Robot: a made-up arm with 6 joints.
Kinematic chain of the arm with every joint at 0, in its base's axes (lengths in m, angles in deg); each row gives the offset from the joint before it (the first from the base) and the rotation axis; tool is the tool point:
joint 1: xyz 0 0 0.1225 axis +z
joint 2: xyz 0 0 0 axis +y
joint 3: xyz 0 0 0.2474 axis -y
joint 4: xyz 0 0 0 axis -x
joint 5: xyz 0.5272 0 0 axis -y
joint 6: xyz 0 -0.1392 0 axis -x
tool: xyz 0 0 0
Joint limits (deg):
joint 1: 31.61..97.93
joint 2: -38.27..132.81
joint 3: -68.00..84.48
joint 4: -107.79..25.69
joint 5: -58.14..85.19
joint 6: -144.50..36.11
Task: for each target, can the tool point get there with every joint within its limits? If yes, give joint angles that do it. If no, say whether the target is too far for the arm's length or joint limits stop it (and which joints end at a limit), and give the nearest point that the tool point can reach.
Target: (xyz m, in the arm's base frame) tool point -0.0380 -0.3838 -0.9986
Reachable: no: too far | nearest point 0.0483 -0.1337 -0.5290 | short by 0.539 m
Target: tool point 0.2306 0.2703 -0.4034
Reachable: yes | joints 56.25 88.27 23.61 -72.63 49.36 -10.67
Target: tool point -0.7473 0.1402 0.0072
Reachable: no: joint limits stop it (at a limit: joint 1, joint 2, joint 4) | nearest point -0.3295 -0.1529 -0.0071 | short by 0.511 m
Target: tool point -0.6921 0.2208 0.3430
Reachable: no: joint limits stop it (at a limit: joint 1, joint 2, joint 4) | nearest point -0.2659 -0.1137 0.2317 | short by 0.553 m
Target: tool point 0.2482 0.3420 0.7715
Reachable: yes | joints 73.24 16.33 67.03 2.37 17.71 -103.97
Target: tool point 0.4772 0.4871 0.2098
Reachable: yes | joints 50.32 36.92 38.74 -66.16 -2.27 -5.44
